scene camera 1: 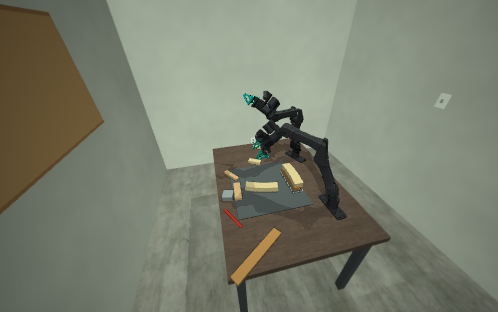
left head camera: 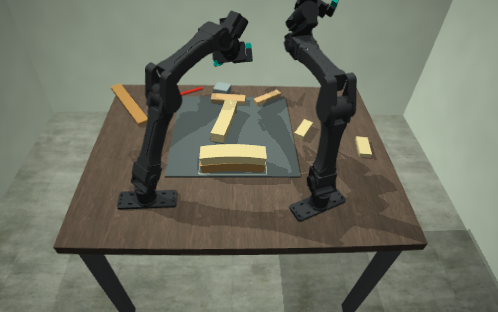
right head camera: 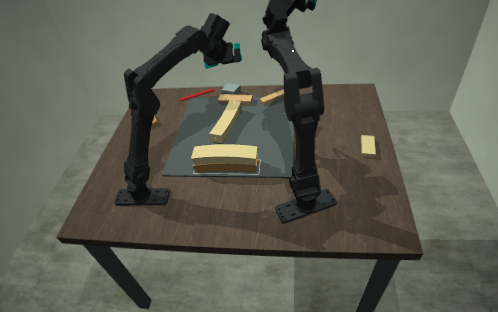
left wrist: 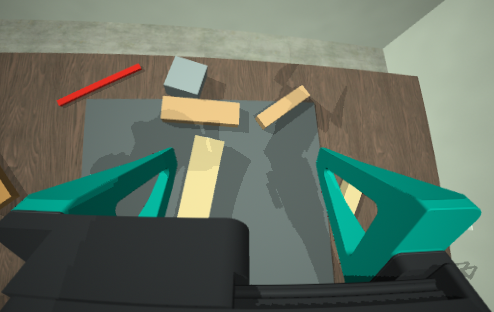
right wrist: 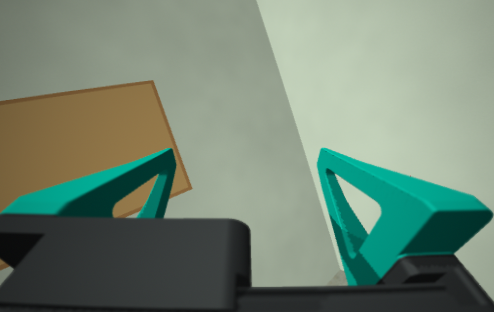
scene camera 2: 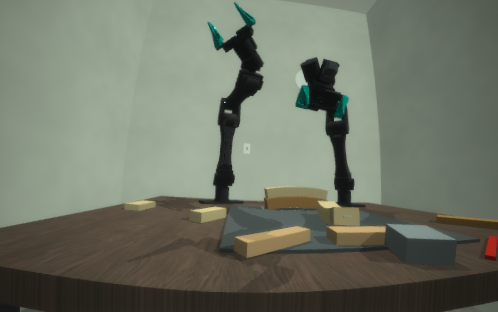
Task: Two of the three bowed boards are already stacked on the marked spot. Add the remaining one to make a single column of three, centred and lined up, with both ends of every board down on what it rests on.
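Seen in the pictures: left gripper, fingertip midpoint: (scene camera 1: pixel 254 153) (left head camera: pixel 235 60) (right head camera: pixel 229 61) (left wrist: pixel 246 155) (scene camera 2: pixel 325 111); right gripper, fingertip midpoint: (scene camera 1: pixel 246 94) (right wrist: pixel 246 156) (scene camera 2: pixel 221 12); left arm's base, link origin: (scene camera 1: pixel 331 206) (left head camera: pixel 147 200) (right head camera: pixel 142 197) (scene camera 2: pixel 344 206); right arm's base, link origin: (scene camera 1: pixel 295 156) (left head camera: pixel 317 204) (right head camera: pixel 305 206) (scene camera 2: pixel 221 202).
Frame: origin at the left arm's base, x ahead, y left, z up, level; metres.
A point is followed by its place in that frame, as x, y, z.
Two bowed boards lie stacked, lined up, on the white-outlined spot (right head camera: pixel 259 167) {0.128, -0.426, 0.006}: a brown lower board (left head camera: pixel 233 169) {0.106, -0.302, 0.025} (scene camera 2: pixel 292 202) {0.168, -0.325, 0.035} under a pale yellow one (left head camera: pixel 233 152) {0.126, -0.303, 0.093} (scene camera 2: pixel 296 192) {0.168, -0.310, 0.072}. The third bowed board (left head camera: pixel 224 120) {0.367, -0.280, 0.044} (right head camera: pixel 226 121) {0.365, -0.284, 0.042} (scene camera 1: pixel 261 187) {0.392, -0.261, 0.044} (left wrist: pixel 201 175) {0.424, -0.293, 0.047}, pale yellow, lies slanted on the mat behind the stack. My left gripper (left wrist: pixel 246 155) {0.418, -0.326, 0.294} (scene camera 2: pixel 321 106) {0.418, -0.326, 0.294} is open and empty, high above the mat, fingers pointing down and outward; the loose board shows between its fingers in the left wrist view. My right gripper (scene camera 2: pixel 222 13) {0.387, -0.620, 0.593} (right wrist: pixel 246 156) {0.387, -0.620, 0.593} is open and empty, raised high, far from the boards.
On or around the grey mat (left head camera: pixel 182 167) {0.143, -0.113, 0.006} are a grey box (left wrist: pixel 186 75) {0.628, -0.280, 0.039}, an orange block (left wrist: pixel 200 111) {0.555, -0.302, 0.028} beyond the loose board's far end, a second orange block (left wrist: pixel 283 106) {0.559, -0.484, 0.027}, a red stick (left wrist: pixel 100 85) {0.631, -0.104, 0.006}, a long orange plank (left head camera: pixel 129 104) {0.533, 0.145, 0.018} and two pale blocks (left head camera: pixel 303 129) {0.316, -0.608, 0.026} (left head camera: pixel 364 146) {0.210, -0.845, 0.019}.
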